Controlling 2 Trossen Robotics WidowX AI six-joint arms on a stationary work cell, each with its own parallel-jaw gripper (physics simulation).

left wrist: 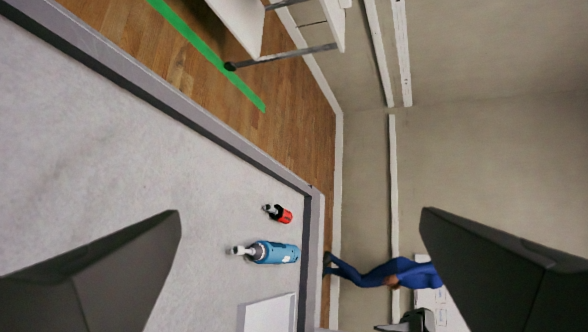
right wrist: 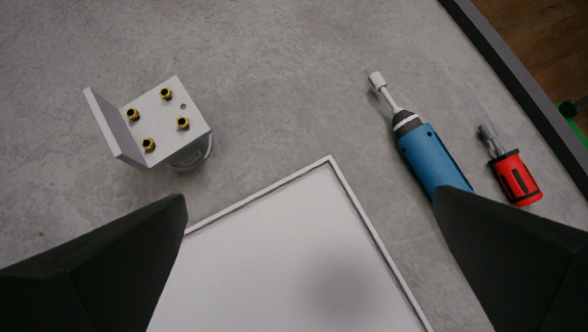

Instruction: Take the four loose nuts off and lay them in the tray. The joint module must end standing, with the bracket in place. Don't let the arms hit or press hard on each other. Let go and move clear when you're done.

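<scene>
Brass-coloured nuts sit on the flat face of the light grey L-shaped bracket. The bracket lies on top of the joint module, a grey cylinder standing upright at the left in the right wrist view, mostly hidden under the bracket. The white tray lies nearer the right gripper, with no nuts in its visible part. My right gripper is open and empty, above the tray. My left gripper is open and empty, facing across the table toward the room.
A blue power driver and a red short-handled driver lie on the table beyond the tray. The raised dark table edge runs behind them. A person in blue is past the table.
</scene>
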